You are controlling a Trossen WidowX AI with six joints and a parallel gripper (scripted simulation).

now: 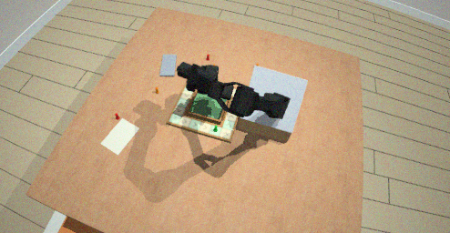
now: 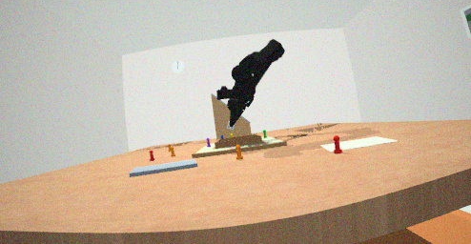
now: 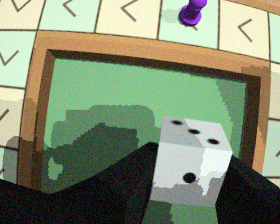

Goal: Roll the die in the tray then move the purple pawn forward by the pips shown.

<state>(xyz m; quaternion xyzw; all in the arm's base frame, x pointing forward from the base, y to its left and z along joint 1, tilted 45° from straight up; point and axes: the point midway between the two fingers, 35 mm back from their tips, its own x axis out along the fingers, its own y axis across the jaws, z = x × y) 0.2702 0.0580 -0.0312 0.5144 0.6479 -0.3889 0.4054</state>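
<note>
My gripper tip is now 90 mm to the left of the purple pawn and 50 mm above it. Round my gripper tip: white die right at my gripper tip; then green tray 70 mm below, 20 mm to the left, 10 mm ahead; then yellow pawn 100 mm behind, 50 mm below, 10 mm to the right.
</note>
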